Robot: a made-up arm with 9 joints. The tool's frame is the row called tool.
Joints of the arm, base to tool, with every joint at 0 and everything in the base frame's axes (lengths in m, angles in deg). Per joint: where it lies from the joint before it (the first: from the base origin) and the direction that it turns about. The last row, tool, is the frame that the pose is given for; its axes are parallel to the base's.
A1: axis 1 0 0 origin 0 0 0.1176
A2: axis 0 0 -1 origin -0.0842 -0.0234 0.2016
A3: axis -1 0 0 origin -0.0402 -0.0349 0.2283
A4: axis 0 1 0 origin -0.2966 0.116 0.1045
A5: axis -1 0 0 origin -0.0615 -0.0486 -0.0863
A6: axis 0 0 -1 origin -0.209 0.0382 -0.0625
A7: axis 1 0 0 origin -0.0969 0.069 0.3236
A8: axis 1 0 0 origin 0.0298 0.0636 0.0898
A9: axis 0 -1 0 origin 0.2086 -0.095 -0.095
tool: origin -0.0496 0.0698 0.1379
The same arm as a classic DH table. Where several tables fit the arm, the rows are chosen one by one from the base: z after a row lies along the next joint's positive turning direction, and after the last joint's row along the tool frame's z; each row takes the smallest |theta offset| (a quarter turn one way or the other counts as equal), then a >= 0, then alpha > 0; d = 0 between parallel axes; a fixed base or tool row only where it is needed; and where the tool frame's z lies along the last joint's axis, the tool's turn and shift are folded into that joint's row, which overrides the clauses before.
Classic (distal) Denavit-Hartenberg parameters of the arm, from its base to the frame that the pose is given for. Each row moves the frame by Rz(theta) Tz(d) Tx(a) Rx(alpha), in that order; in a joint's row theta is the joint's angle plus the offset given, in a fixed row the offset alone. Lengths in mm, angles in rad.
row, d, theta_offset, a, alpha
base (fixed), 117.6, 1.5708, 0.0, 1.5708
A1, -84.2, 0.0000, -23.4, 1.5708
A2, -429.9, 0.0000, -34.9, 1.5708
A3, 336.8, -1.5708, 104.5, -1.5708
A4, 67.4, 0.0000, -86.3, 1.5708
A5, 270.5, 1.5708, 38.2, -1.5708
A6, -261.1, 0.0000, 69.0, -1.5708
A7, 0.0, 0.9546, 110.0, 0.0000
A8, 141.5, 0.6162, -95.0, -1.5708
A9, 25.2, 1.5708, 49.6, 1.5708
tool (fixed), 137.9, 3.1416, 0.0, 0.0000

